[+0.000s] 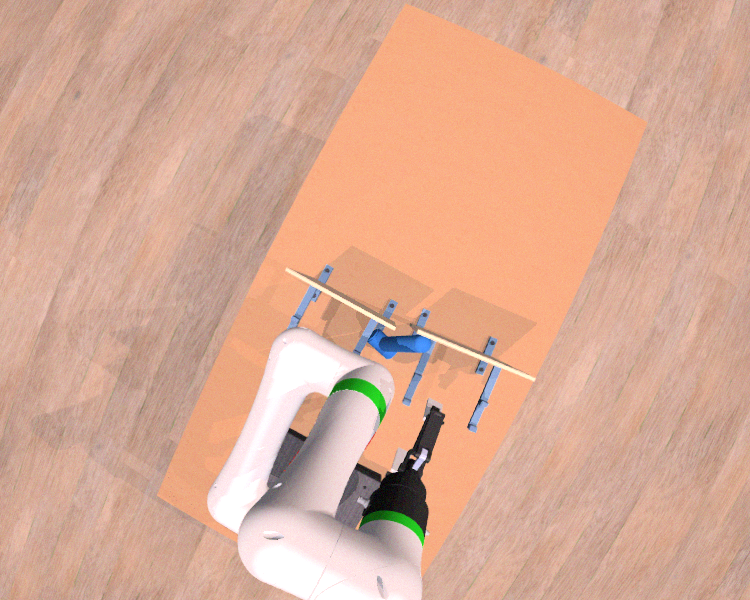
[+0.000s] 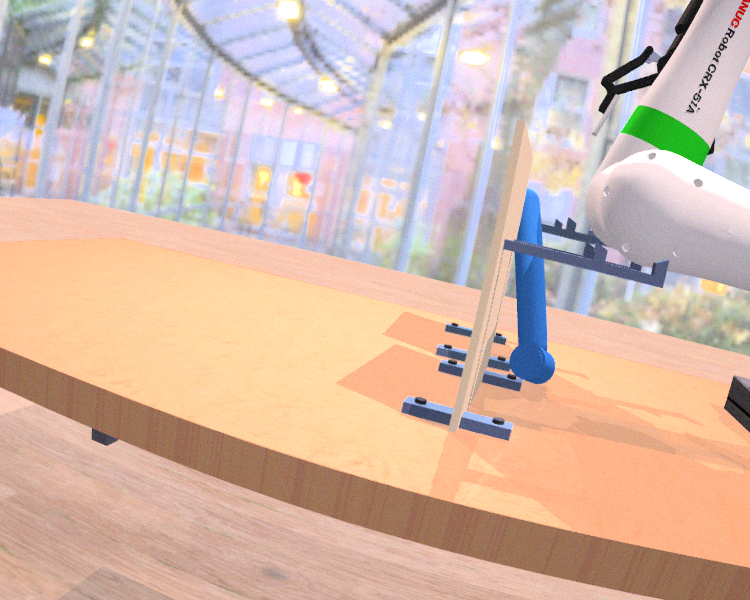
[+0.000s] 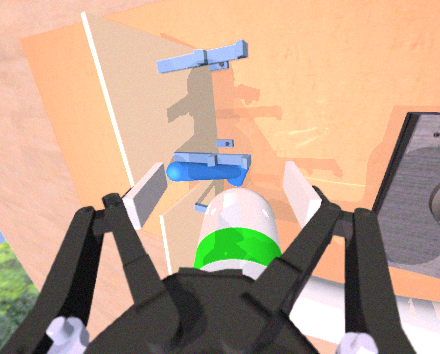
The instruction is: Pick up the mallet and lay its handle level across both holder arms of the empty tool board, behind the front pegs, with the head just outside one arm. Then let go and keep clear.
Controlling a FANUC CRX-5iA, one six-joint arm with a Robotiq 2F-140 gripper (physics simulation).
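Places are measured from the arm's base along level axes (x ahead, y left, z up), in millimetres.
Pixels of known places: gripper, between the fingertips: point(image 1: 419, 427) point(image 3: 223, 174).
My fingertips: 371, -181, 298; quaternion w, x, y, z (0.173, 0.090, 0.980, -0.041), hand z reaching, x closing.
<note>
Ahead of a thing's pixels: the offset from my fingertips to its middle, as dx, dy, dz. Level surfaces: height alone.
The blue mallet @(+132, +73, -211) point(image 1: 400, 344) point(image 2: 530, 294) point(image 3: 205, 171) is off the holder arms. It stands steeply beside the inner arm point(image 1: 415, 378) point(image 3: 230, 160) of the right-hand tool board @(+112, -68, -182) point(image 1: 475, 353) point(image 2: 484, 319) point(image 3: 150, 85), handle end up near the board, head low near the table. I cannot tell whether the head touches the table. That board's outer arm point(image 1: 484, 400) point(image 2: 587, 259) point(image 3: 202, 57) bears no tool. The left-hand tool board @(+147, +238, -197) point(image 1: 340, 299) point(image 3: 185, 235) shows no tool on its visible parts; the robot arm hides part of its arms. My gripper point(image 1: 415, 434) point(image 3: 223, 174) is open and empty, well above the mallet.
The robot's white elbow point(image 1: 319, 356) point(image 2: 656, 200) point(image 3: 235, 210) hangs close to the left-hand board's arms and the mallet. The dark base plate point(image 1: 362, 494) point(image 2: 739, 403) point(image 3: 395, 220) lies on the table @(dz -345) point(image 1: 475, 156) point(image 2: 218, 325) point(image 3: 320, 65). Blue feet hold both boards upright.
</note>
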